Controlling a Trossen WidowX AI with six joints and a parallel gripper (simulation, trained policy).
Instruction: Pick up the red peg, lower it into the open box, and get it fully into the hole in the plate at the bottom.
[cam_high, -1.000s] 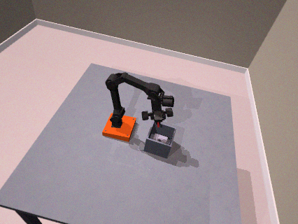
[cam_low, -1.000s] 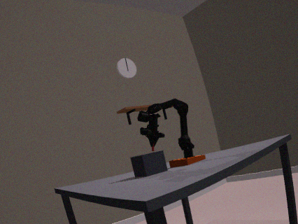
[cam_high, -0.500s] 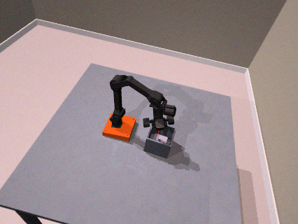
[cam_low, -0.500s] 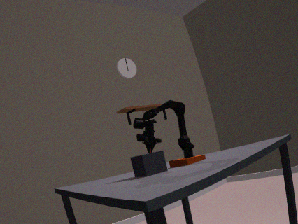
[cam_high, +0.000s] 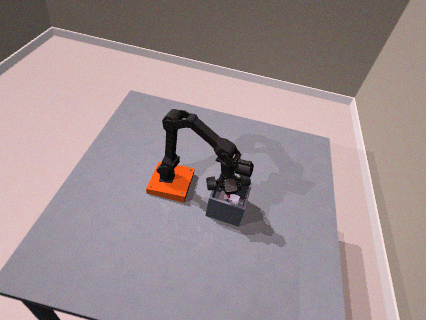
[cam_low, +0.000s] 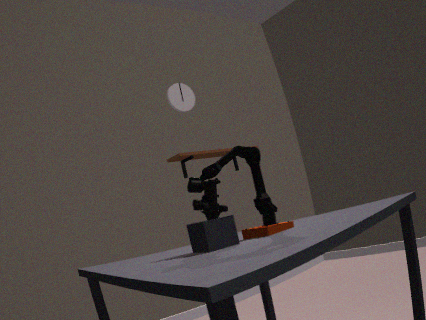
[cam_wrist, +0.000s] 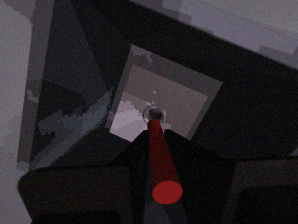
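The plate lies 60 mm below my gripper tip and 10 mm ahead of it. The rest, counted from my gripper tip: red peg: 10 mm above.
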